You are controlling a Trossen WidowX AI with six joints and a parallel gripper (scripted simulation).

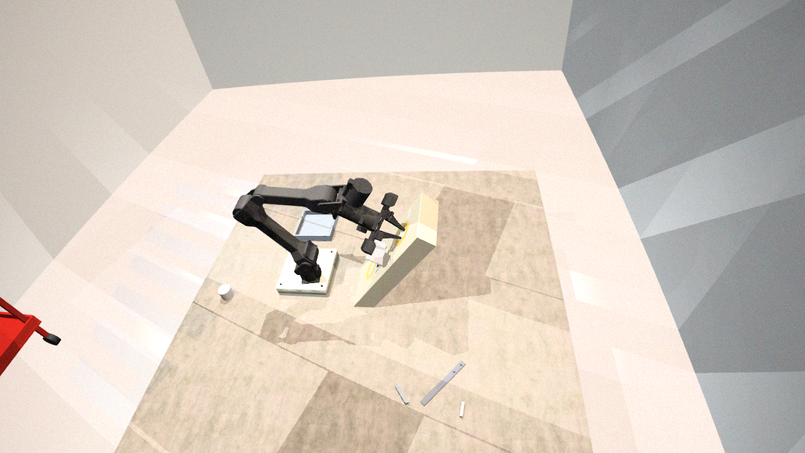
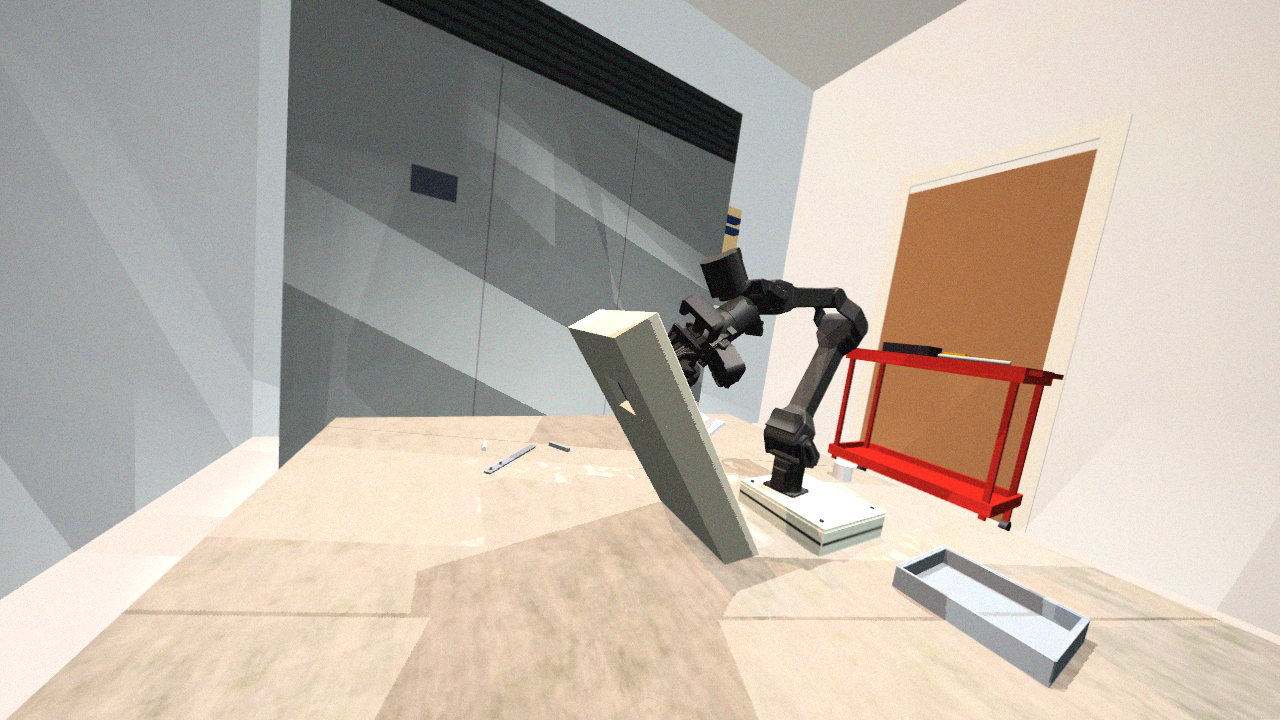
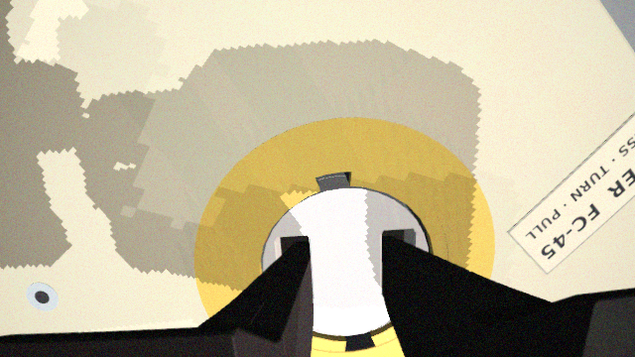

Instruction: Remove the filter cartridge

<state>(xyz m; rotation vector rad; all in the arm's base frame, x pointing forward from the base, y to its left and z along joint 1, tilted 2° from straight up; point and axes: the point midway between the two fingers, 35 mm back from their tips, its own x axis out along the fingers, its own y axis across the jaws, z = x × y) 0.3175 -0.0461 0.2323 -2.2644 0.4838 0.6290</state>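
The round filter cartridge is 10 mm below my gripper tip and 10 mm ahead of it. The rest, counted from my gripper tip: cream service panel: 80 mm below, 40 mm behind, 10 mm to the left; blue-grey tray: 360 mm behind, 340 mm to the left, 250 mm below.
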